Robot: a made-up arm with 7 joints.
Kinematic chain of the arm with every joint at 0, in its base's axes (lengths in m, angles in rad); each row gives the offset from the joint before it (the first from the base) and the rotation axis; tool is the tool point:
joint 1: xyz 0 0 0.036 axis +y
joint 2: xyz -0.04 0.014 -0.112 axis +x
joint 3: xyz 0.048 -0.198 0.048 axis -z
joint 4: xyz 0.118 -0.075 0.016 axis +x
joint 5: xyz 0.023 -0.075 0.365 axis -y
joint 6: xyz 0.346 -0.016 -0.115 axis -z
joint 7: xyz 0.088 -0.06 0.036 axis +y
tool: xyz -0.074 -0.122 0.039
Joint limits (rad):
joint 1: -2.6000..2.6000
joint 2: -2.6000..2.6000
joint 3: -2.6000..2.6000
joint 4: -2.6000..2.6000
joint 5: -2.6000..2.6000
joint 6: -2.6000..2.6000
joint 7: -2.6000..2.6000
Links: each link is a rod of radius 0.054 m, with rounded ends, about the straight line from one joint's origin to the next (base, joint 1, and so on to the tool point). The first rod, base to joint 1, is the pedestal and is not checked.
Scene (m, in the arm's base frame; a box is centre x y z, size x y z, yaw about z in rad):
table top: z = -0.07
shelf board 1: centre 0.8 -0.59 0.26 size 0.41 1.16 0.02 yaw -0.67
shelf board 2: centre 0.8 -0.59 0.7 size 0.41 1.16 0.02 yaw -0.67
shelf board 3: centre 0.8 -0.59 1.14 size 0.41 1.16 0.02 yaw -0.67
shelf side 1: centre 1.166 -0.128 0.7 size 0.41 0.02 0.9 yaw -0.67
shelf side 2: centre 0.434 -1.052 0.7 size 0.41 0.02 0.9 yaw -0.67
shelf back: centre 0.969 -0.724 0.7 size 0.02 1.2 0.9 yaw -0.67
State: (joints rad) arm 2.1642 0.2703 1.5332 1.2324 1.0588 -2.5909 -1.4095
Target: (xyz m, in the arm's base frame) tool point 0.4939 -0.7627 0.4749
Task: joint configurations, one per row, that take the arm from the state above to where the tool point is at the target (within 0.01 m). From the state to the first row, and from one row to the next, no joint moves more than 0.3 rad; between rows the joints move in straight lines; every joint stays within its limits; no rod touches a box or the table.
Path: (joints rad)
1: 2.2585 0.2168 1.4854 1.2105 1.1320 -2.4514 -1.3753

